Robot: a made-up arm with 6 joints.
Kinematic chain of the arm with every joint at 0, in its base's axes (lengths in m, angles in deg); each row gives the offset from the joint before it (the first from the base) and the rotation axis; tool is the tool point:
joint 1: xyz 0 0 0.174 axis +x
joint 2: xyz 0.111 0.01 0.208 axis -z
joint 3: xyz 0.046 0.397 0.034 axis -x
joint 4: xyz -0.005 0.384 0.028 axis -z
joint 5: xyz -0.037 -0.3 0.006 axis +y
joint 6: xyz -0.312 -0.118 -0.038 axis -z
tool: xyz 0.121 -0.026 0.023
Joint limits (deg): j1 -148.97..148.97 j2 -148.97..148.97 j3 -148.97..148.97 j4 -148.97..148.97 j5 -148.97..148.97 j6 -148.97..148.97
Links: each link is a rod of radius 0.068 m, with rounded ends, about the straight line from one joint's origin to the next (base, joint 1, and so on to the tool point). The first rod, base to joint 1, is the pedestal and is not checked.
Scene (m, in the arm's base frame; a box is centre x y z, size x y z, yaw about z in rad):
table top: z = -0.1
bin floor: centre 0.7 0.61 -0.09 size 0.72 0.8 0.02 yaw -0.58
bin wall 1: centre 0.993 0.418 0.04 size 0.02 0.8 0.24 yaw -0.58
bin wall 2: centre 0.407 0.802 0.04 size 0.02 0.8 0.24 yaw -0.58
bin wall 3: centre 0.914 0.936 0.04 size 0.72 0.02 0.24 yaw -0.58
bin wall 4: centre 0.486 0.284 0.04 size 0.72 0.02 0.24 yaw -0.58
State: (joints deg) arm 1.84 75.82 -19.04 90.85 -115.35 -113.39
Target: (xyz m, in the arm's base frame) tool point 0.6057 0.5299 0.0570
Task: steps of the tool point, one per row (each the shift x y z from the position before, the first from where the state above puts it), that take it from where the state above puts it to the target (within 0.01 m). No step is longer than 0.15 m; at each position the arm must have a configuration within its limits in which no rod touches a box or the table.
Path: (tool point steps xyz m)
1: -0.0741 0.0624 -0.1018
2: -0.0819 0.0304 -0.1097

